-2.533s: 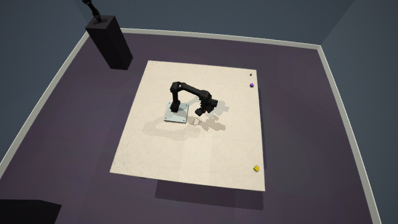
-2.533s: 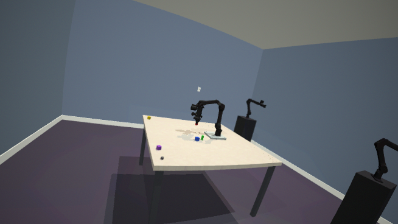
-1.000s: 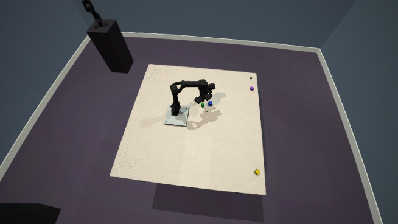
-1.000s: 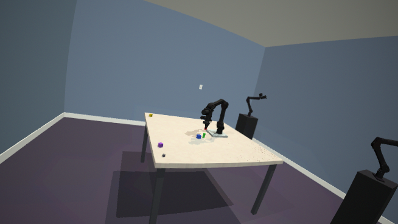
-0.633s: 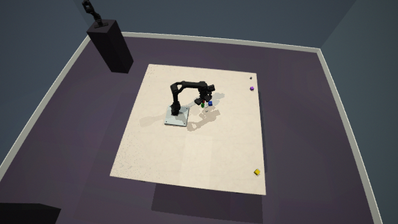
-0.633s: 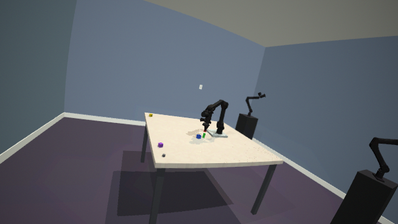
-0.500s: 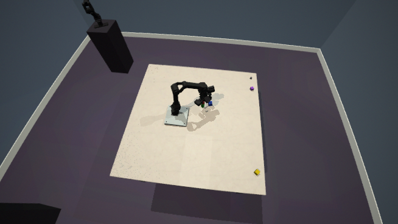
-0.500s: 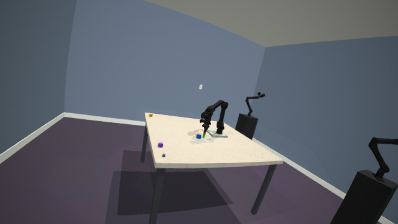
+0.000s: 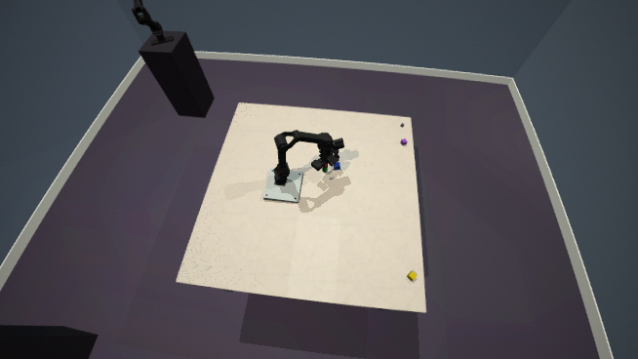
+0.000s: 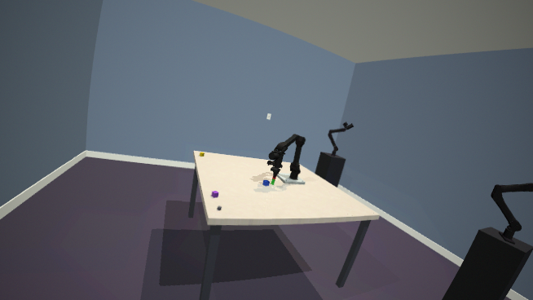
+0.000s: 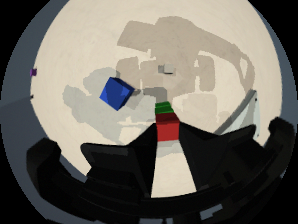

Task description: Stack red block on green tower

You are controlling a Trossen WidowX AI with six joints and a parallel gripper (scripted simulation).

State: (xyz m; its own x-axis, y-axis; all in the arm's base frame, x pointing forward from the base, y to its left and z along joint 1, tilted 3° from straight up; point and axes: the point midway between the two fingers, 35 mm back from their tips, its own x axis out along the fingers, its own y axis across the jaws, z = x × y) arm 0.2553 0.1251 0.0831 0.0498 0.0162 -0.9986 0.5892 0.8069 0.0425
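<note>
Now: gripper tip right at the red block. The rest, counted from my gripper tip: purple block (510 mm ahead, 290 mm to the left, 40 mm below); then blue block (70 mm ahead, 30 mm to the left, 40 mm below); then small dark block (510 mm ahead, 450 mm to the left, 50 mm below).
</note>
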